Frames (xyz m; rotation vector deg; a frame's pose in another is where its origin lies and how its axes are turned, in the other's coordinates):
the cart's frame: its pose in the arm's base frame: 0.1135 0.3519 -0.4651 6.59 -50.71 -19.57
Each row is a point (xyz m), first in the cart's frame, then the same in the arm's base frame.
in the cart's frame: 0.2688 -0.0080 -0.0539
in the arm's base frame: 0.3101 0.2510 -0.3026
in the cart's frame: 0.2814 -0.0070 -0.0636
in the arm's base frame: 0.3252 0.2473 -0.2992
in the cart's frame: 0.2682 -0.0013 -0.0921
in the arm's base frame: 0.3409 0.2559 -0.3256
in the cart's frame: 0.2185 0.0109 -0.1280
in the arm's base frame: 0.3427 0.2827 -0.3820
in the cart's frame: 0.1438 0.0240 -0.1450
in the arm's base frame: 0.3156 0.3197 -0.4447
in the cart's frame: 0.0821 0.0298 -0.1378
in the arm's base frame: 0.2754 0.3463 -0.4844
